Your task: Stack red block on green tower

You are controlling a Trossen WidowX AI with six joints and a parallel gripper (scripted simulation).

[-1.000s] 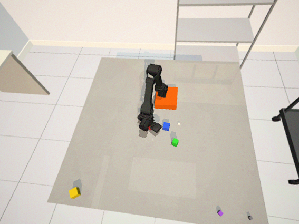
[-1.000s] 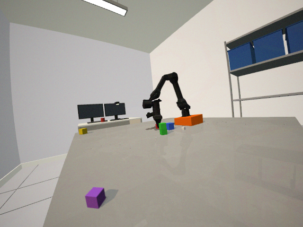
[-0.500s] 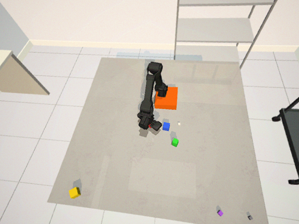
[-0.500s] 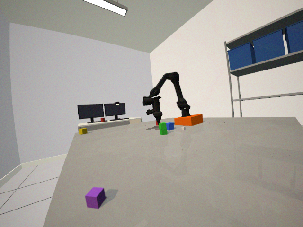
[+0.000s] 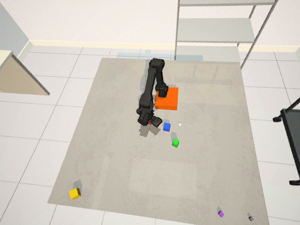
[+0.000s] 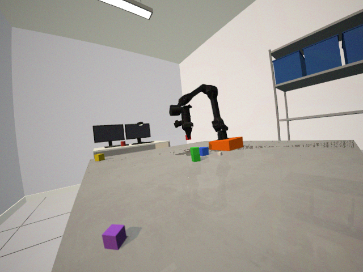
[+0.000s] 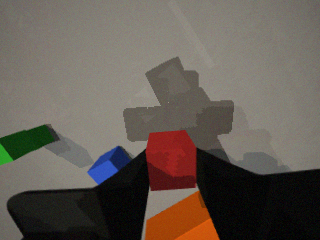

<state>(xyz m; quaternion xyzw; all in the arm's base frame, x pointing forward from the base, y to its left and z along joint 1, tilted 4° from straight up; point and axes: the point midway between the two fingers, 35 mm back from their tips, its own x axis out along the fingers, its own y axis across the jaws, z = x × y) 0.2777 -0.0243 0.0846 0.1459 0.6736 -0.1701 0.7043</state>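
Now: gripper tip 20 mm past the blue block, 120 mm to the right of it and 80 mm above it. Round my gripper tip: yellow block 560 mm ahead, 340 mm to the right, 80 mm below; small white cube 70 mm behind, 200 mm to the left, 90 mm below; red block 10 mm above.
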